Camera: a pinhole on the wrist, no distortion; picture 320 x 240 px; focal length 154.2 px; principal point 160.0 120.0 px. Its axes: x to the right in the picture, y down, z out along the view. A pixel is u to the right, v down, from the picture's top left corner.
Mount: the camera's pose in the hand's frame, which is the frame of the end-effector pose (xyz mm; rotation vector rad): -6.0 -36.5 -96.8 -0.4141 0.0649 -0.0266
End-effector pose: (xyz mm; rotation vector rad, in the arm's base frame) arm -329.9 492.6 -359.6 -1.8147 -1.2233 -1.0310
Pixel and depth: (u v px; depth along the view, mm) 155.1 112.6 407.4
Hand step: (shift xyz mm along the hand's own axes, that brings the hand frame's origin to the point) 8.7 109.6 284.0
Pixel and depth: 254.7 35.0 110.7
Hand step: 68.6 -50.6 25.0
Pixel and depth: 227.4 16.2 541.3
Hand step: 262.5 -162.0 530.8
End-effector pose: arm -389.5 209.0 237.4 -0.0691 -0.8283 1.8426
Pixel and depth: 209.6 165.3 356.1
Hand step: 134.0 197.6 179.7
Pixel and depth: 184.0 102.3 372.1
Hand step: 76.7 71.4 257.0
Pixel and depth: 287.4 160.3 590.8
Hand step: 523.3 322.8 352.5
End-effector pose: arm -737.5 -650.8 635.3 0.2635 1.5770 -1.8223
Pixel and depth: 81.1 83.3 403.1
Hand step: -185.4 45.5 321.9
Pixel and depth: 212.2 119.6 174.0
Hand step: 64.7 30.6 58.9
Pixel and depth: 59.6 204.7 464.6
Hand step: -272.8 395.3 242.2
